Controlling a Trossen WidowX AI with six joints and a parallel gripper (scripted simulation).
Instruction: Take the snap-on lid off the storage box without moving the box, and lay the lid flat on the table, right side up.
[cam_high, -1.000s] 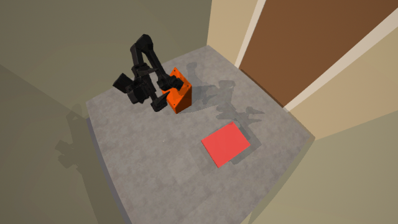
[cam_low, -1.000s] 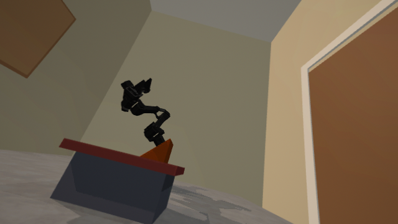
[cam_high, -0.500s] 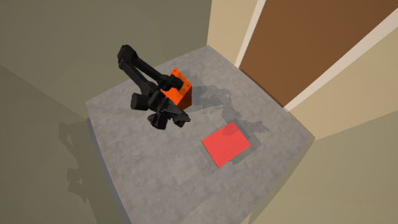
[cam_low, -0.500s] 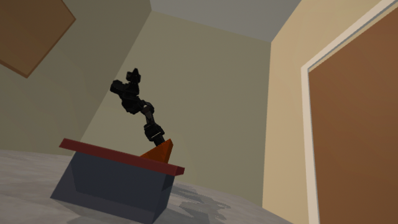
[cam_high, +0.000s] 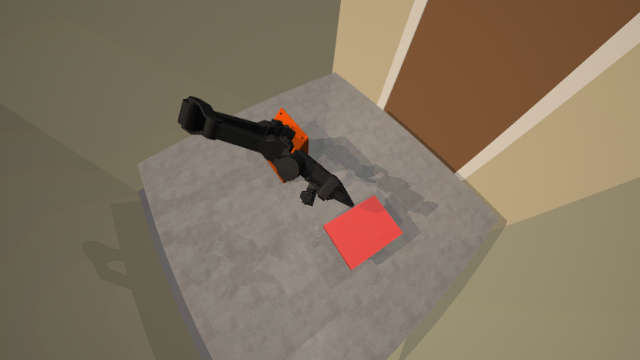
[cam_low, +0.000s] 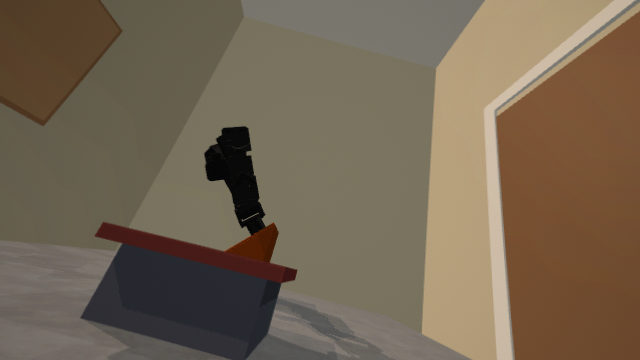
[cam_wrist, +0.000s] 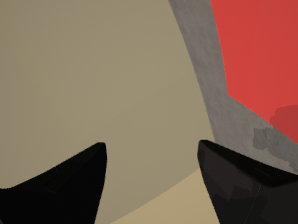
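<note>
Right now my gripper tip is 19 cm above the red lid, 7 cm short of it and 4 cm to the right of it. The rest, counted from my gripper tip: grey storage box: 23 cm below, 7 cm ahead, 4 cm to the left.
</note>
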